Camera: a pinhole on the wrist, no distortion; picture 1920 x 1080 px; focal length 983.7 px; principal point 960.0 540.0 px. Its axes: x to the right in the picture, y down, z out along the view. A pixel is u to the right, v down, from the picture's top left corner.
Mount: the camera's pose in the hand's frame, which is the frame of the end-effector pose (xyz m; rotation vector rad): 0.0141 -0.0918 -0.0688 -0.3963 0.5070 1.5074
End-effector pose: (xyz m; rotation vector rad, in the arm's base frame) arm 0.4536 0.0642 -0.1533 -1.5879 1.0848 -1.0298
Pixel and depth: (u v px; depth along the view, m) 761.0 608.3 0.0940
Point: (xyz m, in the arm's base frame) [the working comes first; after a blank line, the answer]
In the camera's frame: -0.0190 0.0065 0.0940

0.4871 0.0655 -0.1016
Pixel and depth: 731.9 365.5 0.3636
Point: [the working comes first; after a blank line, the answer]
In the camera's frame: -0.0843 -0.0645 0.3636

0.7373 0.0207 -0.2335
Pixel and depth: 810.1 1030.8 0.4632
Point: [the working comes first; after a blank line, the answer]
In the camera's frame: -0.0706 0.2311 0.4632

0.7378 0.3034 -0.3661
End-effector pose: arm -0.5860 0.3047 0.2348 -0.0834 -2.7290 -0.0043
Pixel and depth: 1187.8 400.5 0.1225
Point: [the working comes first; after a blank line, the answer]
In the camera's frame: 0.0284 -0.0174 0.1225

-0.6294 0.3054 0.2353
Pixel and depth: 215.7 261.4 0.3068
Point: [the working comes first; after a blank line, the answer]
In the camera's frame: -0.2321 -0.0869 0.3068

-0.8299 0.1948 0.0024
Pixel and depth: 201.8 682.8 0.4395
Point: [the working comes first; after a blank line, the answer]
In the camera's frame: -0.3388 0.0638 0.4395

-0.7737 0.1776 -0.2172
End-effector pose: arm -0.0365 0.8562 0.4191 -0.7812 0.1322 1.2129
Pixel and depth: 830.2 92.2 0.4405
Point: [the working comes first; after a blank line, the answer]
In the camera's frame: -0.0581 -0.2005 0.4405

-0.1223 1.2535 0.4907
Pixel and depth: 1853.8 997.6 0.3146
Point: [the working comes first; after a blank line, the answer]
In the camera's frame: 0.2858 0.1463 0.3146

-0.3762 0.8388 0.3562
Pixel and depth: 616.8 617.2 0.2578
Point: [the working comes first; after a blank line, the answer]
In the camera's frame: -0.0899 0.0202 0.2578

-0.0693 0.9815 0.5702
